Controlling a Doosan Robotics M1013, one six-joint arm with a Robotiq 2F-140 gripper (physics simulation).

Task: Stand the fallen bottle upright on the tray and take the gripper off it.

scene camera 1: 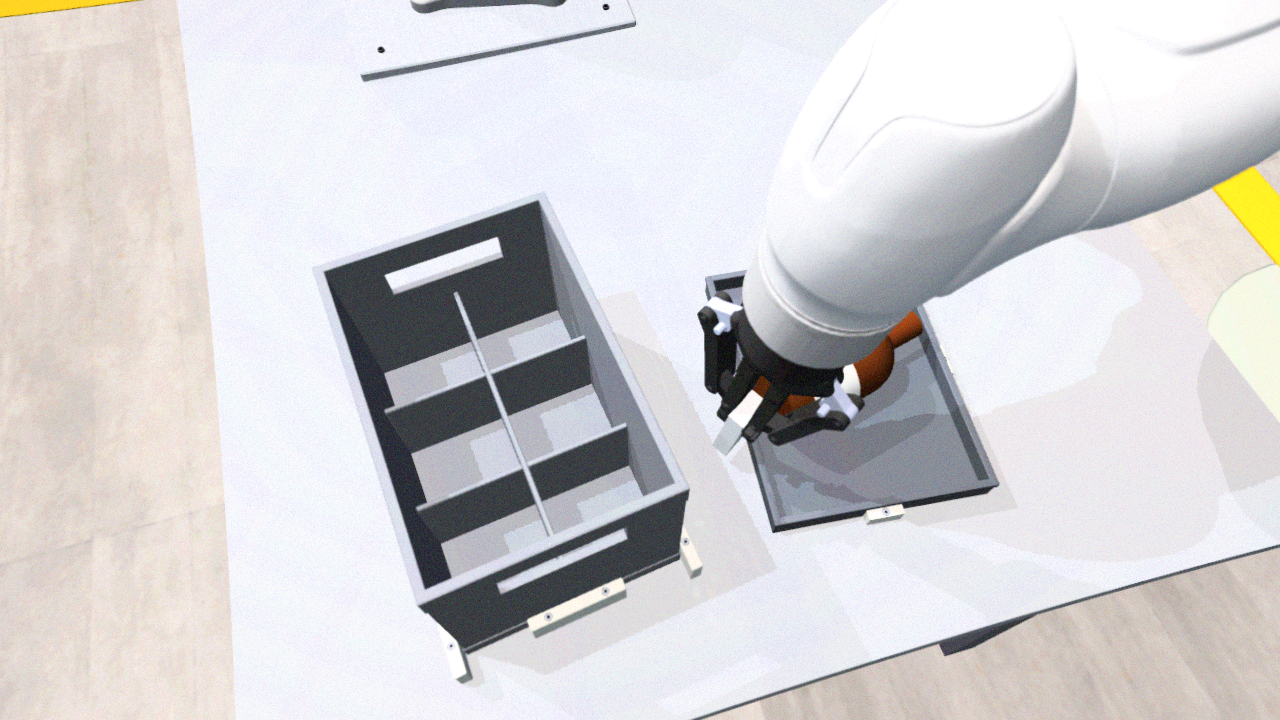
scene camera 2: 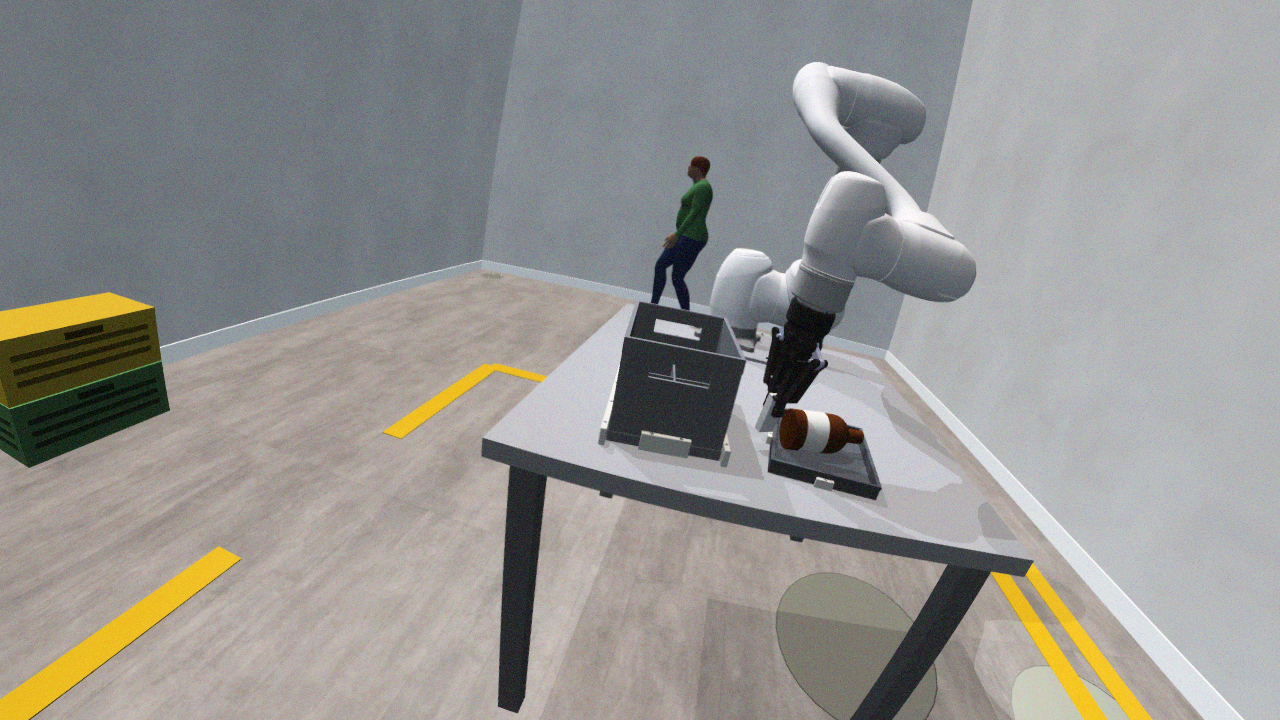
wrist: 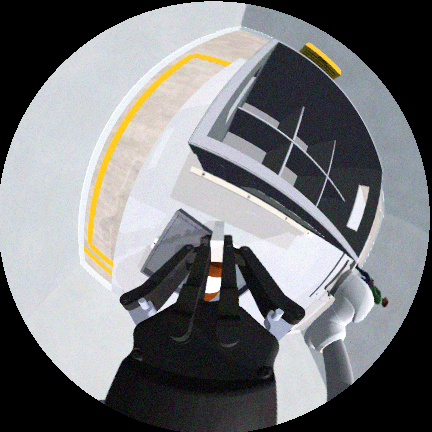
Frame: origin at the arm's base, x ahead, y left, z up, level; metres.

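Seen in the pictures: gripper, fingertip midpoint: (scene camera 1: 729, 438) (scene camera 2: 763, 429) (wrist: 219, 228); arm's base at its link origin: (wrist: 337, 278).
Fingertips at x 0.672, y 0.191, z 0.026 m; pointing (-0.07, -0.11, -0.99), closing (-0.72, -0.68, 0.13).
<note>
Offsets run from my fingertips to a thing's top centre.
A brown bottle @[dx -0.062, dy +0.112, dz +0.040 m] (scene camera 1: 875, 368) (scene camera 2: 816, 431) (wrist: 213, 286) with a white label lies on its side in the grey tray @[dx -0.059, dy +0.113, dz -0.014 m] (scene camera 1: 832, 519) (scene camera 2: 796, 471) (wrist: 170, 240). Its neck points right in both scene views, and its base is towards the crate. My gripper (scene camera 1: 735, 429) (scene camera 2: 767, 414) (wrist: 219, 228) is shut with nothing between its pale finger pads. The fingertips are near the bottle's base end, at the tray's crate side. The gripper hides part of the bottle in scene camera 1 and in the wrist view. I cannot tell whether the fingers touch the bottle.
A tall dark crate @[dx -0.015, dy -0.183, dz +0.136 m] (scene camera 1: 550, 559) (scene camera 2: 675, 411) (wrist: 225, 172) with dividers stands left of the tray in the scene views. Small pale blocks sit along the crate and tray edges. A flat plate (scene camera 1: 501, 53) lies on the table behind. A person (scene camera 2: 691, 219) stands beyond the table.
</note>
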